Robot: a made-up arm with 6 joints. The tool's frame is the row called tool.
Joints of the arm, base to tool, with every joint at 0 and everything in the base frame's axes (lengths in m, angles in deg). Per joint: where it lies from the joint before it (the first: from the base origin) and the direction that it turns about. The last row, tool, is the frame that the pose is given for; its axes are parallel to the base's.
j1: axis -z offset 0 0 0.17
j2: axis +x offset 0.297 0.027 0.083
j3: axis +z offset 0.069 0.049 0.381
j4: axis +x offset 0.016 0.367 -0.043
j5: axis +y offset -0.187 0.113 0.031
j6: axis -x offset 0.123 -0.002 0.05
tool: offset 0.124 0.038 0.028
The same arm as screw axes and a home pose.
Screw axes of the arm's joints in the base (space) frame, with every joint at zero. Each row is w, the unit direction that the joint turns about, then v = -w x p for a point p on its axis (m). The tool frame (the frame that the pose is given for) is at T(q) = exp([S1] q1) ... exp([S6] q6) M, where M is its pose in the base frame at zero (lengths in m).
S1 = (0, 0, -1, 0, 0, 0)
S2 = (1, 0, 0, 0, 0.253, -0.027)
S3 = (0, 0, 1, 0.076, -0.366, 0)
S4 = (1, 0, 0, 0, 0.591, -0.443)
S5 = (0, 1, 0, -0.622, 0, 0.195)
S6 = (-1, 0, 0, 0, -0.672, 0.554)
M: xyz 0.442 0.592 0.7 (m) rpy 0 0 0 (deg, as in URDF)

